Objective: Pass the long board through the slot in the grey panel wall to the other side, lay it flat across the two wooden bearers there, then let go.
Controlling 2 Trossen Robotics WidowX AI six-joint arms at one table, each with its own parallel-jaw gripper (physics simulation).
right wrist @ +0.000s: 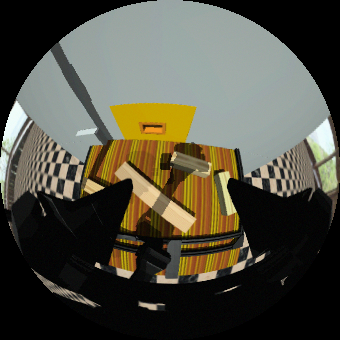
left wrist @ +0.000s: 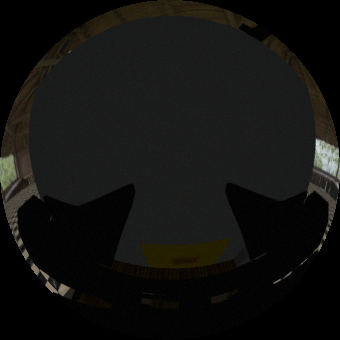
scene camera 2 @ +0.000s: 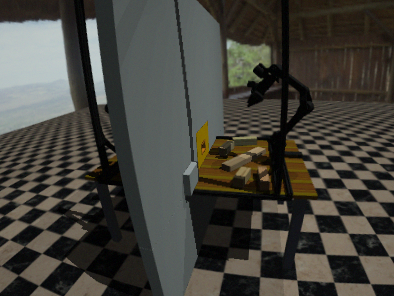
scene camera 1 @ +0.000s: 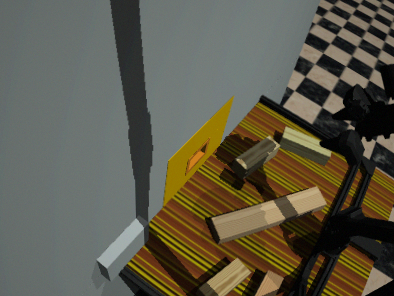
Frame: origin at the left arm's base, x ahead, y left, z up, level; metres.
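Where they show: left gripper, fingertip midpoint: [left wrist: 181, 188]; right gripper, fingertip midpoint: [right wrist: 181, 183] [scene camera 2: 247, 104] [scene camera 1: 326, 130]; right arm's base, link origin: [right wrist: 153, 247] [scene camera 1: 330, 245].
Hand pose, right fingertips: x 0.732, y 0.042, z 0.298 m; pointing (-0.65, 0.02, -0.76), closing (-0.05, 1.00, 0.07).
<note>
Things, the pixels of their centre, and the offset from my right fingertips. "*": a spot on its surface instead.
- long pale board, body centre: [scene camera 1: 271, 213] [right wrist: 152, 196] [scene camera 2: 245, 158] dy -0.056, dx -0.006, dz -0.301 m
- yellow plate, surface spot: [scene camera 1: 176, 170] [right wrist: 124, 120] * dy -0.175, dx -0.248, dz -0.188 m
- orange-rimmed slot, surface spot: [scene camera 1: 197, 157] [right wrist: 155, 130] [scene camera 2: 203, 149] * dy -0.065, dx -0.254, dz -0.254 m
- pale grey bar, surface spot: [scene camera 1: 120, 247] [right wrist: 83, 132] * dy -0.400, dx -0.229, dz -0.217 m
The long pale board [scene camera 1: 245, 221] [scene camera 2: 236, 162] [right wrist: 145, 187] lies flat and diagonal on the striped table on the right arm's side. The grey panel wall [scene camera 1: 75, 100] [scene camera 2: 150, 100] [left wrist: 170, 100] [right wrist: 175, 65] carries a yellow plate [scene camera 1: 176, 170] [right wrist: 127, 117] around an orange-rimmed slot [scene camera 1: 197, 157] [scene camera 2: 203, 146] [left wrist: 185, 260] [right wrist: 152, 129]. My right gripper [right wrist: 181, 183] [scene camera 2: 249, 101] is open and empty, high above the table. My left gripper [left wrist: 181, 188] is open and empty, facing the wall from the other side. The two bearers there cannot be made out.
Wooden blocks [scene camera 1: 256, 155] [scene camera 1: 305, 145] [scene camera 1: 227, 277] [scene camera 1: 270, 283] lie around the board; two of them [right wrist: 191, 162] [right wrist: 225, 192] also show in the right wrist view. A pale grey bar [scene camera 1: 120, 247] [scene camera 2: 190, 179] [right wrist: 86, 132] stands out from the wall near the table's edge.
</note>
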